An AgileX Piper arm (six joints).
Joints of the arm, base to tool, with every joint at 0 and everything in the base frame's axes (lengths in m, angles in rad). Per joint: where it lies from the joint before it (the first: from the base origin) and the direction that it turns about. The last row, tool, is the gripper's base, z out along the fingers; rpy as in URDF.
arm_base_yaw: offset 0.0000 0.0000 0.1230 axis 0 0 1
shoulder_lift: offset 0.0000 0.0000 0.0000 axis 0 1 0
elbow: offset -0.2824 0.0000 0.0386 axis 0 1 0
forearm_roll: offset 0.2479 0.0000 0.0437 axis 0.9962 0 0.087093
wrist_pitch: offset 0.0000 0.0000 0.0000 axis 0 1 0
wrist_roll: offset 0.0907 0.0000 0.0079 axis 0.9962 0 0.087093
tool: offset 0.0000 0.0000 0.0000 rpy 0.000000 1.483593 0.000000
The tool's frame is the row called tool.
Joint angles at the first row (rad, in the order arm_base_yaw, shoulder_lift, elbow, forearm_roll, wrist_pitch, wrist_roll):
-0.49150, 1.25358, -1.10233, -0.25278, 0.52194, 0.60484
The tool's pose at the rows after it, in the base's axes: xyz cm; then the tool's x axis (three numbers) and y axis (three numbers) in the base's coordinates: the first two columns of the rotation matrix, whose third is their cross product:
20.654 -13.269 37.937 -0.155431 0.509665 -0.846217 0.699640 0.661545 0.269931
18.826 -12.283 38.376 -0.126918 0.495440 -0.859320 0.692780 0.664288 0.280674
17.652 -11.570 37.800 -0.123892 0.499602 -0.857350 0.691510 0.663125 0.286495
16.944 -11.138 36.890 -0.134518 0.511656 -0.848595 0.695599 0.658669 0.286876
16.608 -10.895 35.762 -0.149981 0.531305 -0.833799 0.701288 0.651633 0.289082
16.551 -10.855 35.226 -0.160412 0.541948 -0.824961 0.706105 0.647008 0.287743
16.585 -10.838 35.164 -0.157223 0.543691 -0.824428 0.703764 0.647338 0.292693
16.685 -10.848 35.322 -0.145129 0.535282 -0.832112 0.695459 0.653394 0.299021
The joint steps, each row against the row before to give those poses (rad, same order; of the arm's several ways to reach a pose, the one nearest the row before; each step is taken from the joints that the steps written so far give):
-0.03216, -0.12202, 0.04093, -0.01011, -0.00848, 0.00082
-0.00290, -0.07853, 0.04248, 0.00110, -0.00003, -0.00003
0.00000, -0.05252, 0.05176, 0.00612, 0.00001, 0.00000
0.00001, -0.03140, 0.04611, 0.00564, 0.00355, 0.00002
0.00003, -0.01479, 0.04281, 0.00933, 0.00002, 0.00159
-0.00005, -0.00094, 0.01597, 0.00294, 0.00320, 0.00131
0.00004, -0.00002, 0.00322, 0.00441, -0.00634, 0.00008
0.00003, 0.00001, -0.00002, 0.00077, -0.02049, 0.00006

